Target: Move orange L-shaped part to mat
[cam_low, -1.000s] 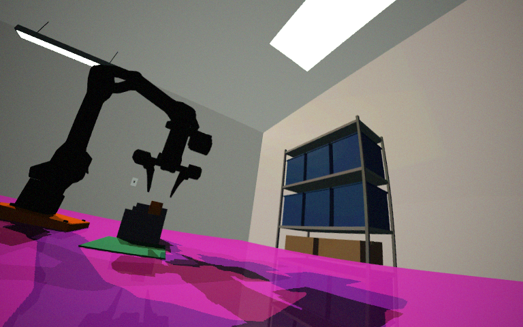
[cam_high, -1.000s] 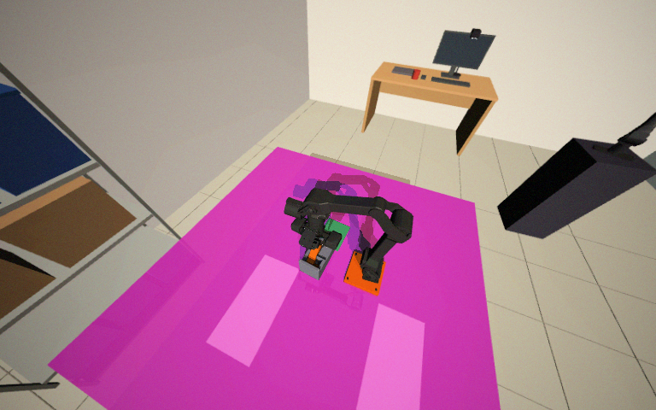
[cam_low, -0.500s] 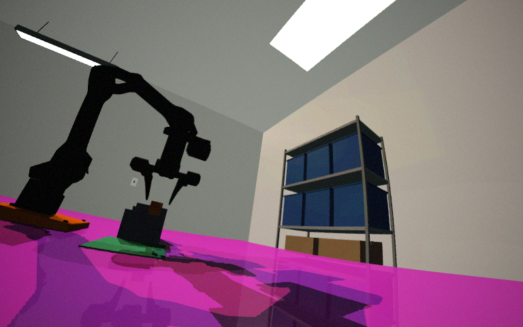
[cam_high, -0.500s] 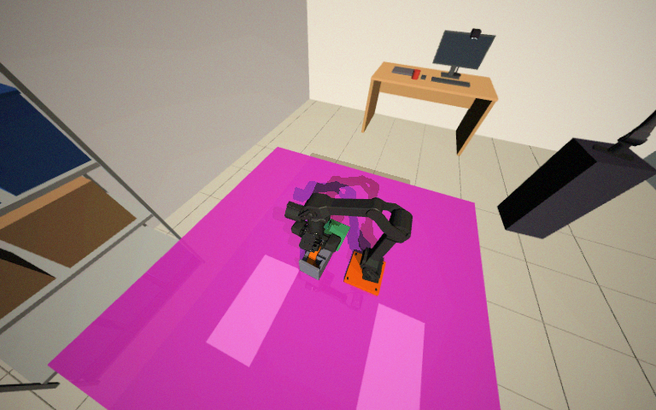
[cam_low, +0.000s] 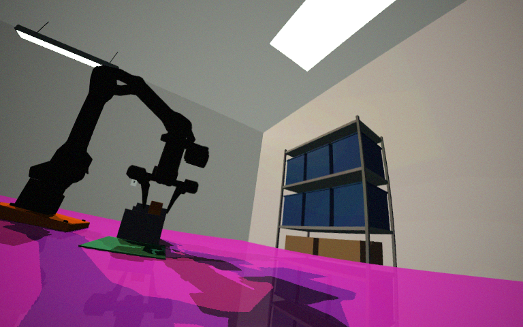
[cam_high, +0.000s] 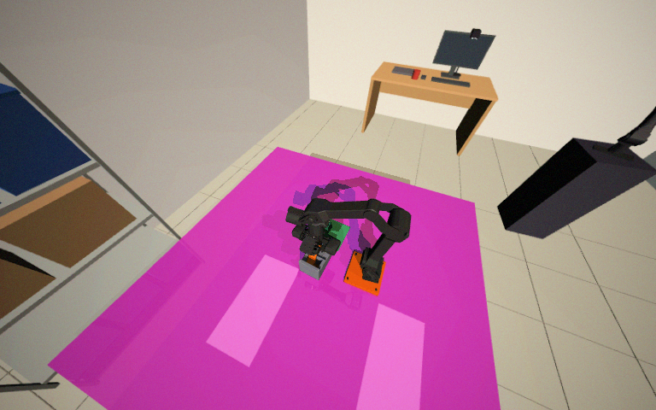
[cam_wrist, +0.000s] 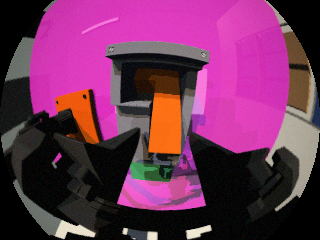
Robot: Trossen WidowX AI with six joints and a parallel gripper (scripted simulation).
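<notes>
Now: the orange L-shaped part 40 mm to the left of my gripper tip, 30 mm below it and 10 mm behind it.
</notes>
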